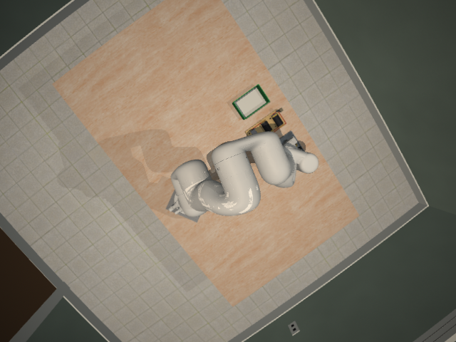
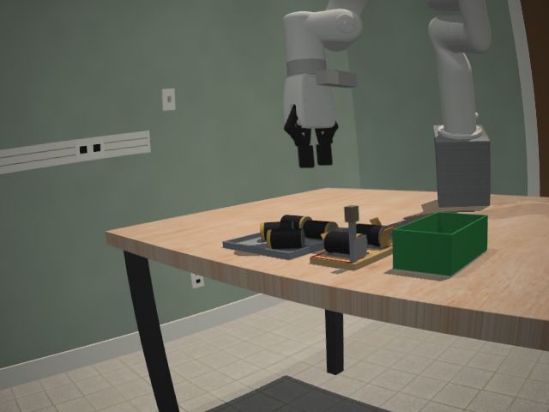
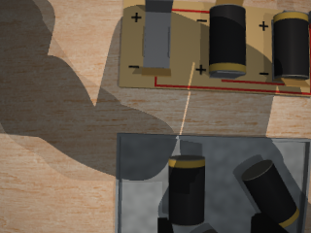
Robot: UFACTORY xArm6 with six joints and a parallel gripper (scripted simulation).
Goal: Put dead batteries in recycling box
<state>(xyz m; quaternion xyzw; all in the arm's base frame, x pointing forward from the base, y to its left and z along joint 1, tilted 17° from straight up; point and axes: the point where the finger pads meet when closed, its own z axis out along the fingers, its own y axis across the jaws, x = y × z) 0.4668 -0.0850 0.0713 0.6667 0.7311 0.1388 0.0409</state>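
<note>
Now: hand 4 cm short of the grey tray, 4 cm to the left of it and 15 cm above it. Also, from my hand: green recycling box: 2 cm ahead, 29 cm to the left, 14 cm below.
</note>
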